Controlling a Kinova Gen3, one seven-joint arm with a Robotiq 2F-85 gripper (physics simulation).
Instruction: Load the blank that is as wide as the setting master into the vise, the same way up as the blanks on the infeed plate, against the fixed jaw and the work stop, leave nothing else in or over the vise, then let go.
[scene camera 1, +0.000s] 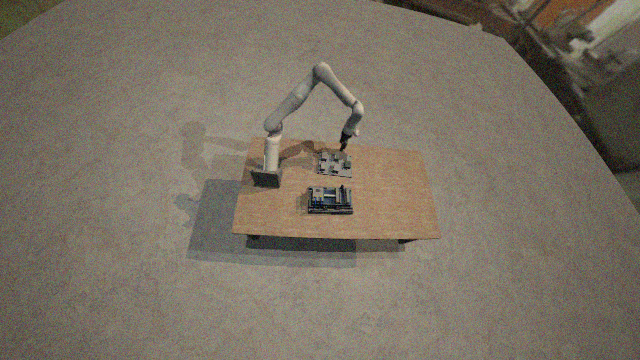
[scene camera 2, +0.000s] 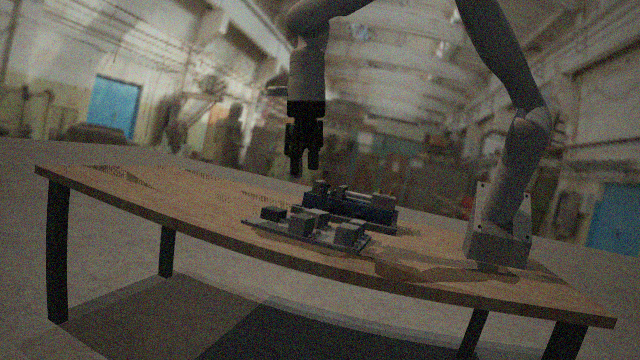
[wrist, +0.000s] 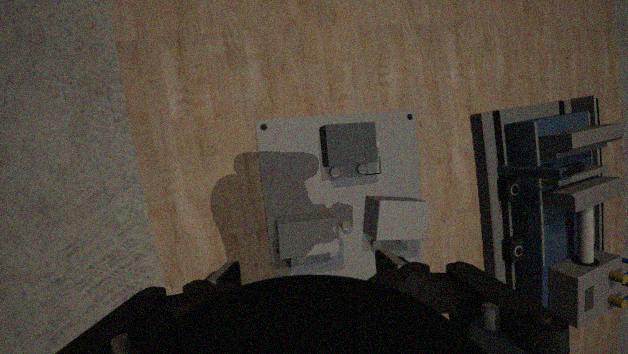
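Where they show: gripper, fingertip midpoint: (scene camera 1: 340, 146) (scene camera 2: 305, 173) (wrist: 308, 271); arm's base at its link origin: (scene camera 1: 270, 169) (scene camera 2: 496, 210).
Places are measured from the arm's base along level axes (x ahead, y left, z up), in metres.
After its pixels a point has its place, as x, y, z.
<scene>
My gripper (scene camera 1: 343, 143) {0.484, 0.191, 0.000} (scene camera 2: 304, 168) {0.484, 0.191, 0.000} (wrist: 308, 271) {0.484, 0.191, 0.000} is open and empty. It hangs well above the near edge of the grey infeed plate (scene camera 1: 334, 172) (scene camera 2: 323, 244) {0.415, 0.219, -0.127} (wrist: 289, 136). Three grey blanks show on the plate in the wrist view. One blank (wrist: 305, 237) {0.475, 0.178, -0.088} lies in the gripper's shadow, straight below the fingers. A lighter blank (wrist: 395, 220) {0.465, 0.080, -0.088} lies beside it and a darker blank (wrist: 349, 145) {0.552, 0.110, -0.099} lies farther off. The blanks also show in scene camera 2 (scene camera 2: 301, 223) {0.469, 0.205, -0.098}. The blue vise (scene camera 1: 330, 199) {0.392, -0.184, -0.072} (scene camera 2: 353, 206) {0.389, -0.109, -0.081} (wrist: 544, 198) {0.438, -0.116, -0.069} stands beside the plate.
The plate and the vise rest on a wooden table (scene camera 1: 384, 201) {0.804, -0.185, -0.132} (scene camera 2: 178, 196) {0.819, 0.108, -0.132} (wrist: 307, 66) {0.648, 0.126, -0.132}. The arm's base block (scene camera 1: 266, 178) {-0.023, -0.062, -0.010} (scene camera 2: 496, 246) {-0.005, 0.058, -0.087} stands at one corner of the table. The table's edge and the floor show at the left of the wrist view.
</scene>
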